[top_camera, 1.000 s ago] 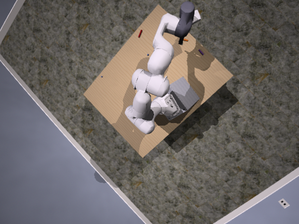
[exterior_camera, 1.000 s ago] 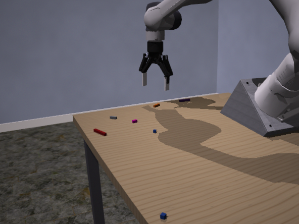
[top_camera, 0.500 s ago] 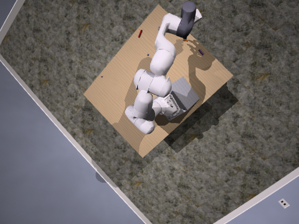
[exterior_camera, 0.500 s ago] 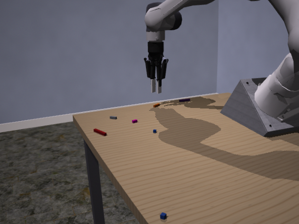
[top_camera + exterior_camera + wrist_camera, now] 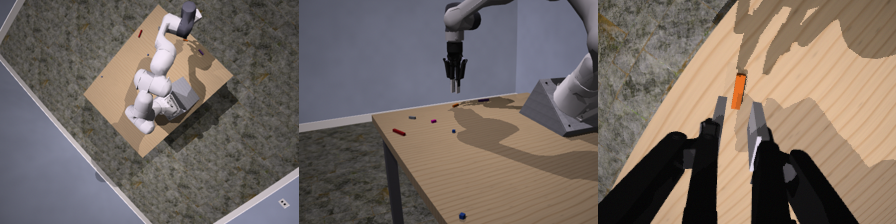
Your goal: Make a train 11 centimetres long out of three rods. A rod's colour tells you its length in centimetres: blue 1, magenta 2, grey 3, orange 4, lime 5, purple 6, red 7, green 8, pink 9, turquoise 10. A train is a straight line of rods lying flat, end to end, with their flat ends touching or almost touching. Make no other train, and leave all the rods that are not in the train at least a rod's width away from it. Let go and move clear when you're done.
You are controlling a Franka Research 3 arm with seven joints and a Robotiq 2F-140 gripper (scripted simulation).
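Right now my hand is 100 mm above the orange rod. The rest, counted from my hand: magenta rod: 190 mm to the left, 170 mm ahead, 100 mm below; then purple rod: 170 mm behind, 100 mm below, 40 mm to the right; then grey rod: 240 mm ahead, 110 mm to the left, 100 mm below.
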